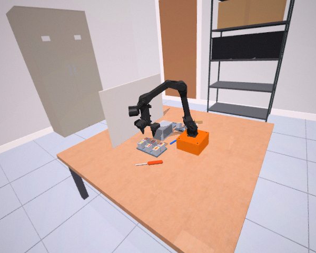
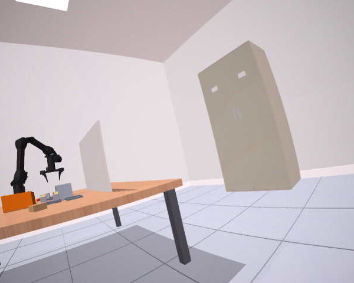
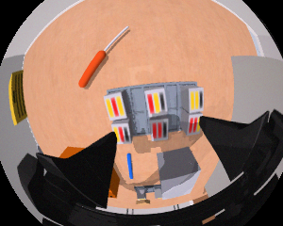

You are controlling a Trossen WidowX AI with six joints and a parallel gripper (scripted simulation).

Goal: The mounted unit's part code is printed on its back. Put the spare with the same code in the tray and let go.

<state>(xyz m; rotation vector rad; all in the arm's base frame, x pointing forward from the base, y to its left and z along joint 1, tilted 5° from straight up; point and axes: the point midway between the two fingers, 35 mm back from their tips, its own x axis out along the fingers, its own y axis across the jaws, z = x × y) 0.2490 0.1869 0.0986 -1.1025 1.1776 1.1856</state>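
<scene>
Right now the grey spare is 10 mm ahead of my gripper tip and 90 mm below it. From my gripper tip the other things lie so: grey mounted unit 30 mm ahead, 230 mm to the right, 80 mm below; then upright grey panel 270 mm ahead, 260 mm to the right, 90 mm above; then blue pen 110 mm behind, 200 mm to the right, 130 mm below.
</scene>
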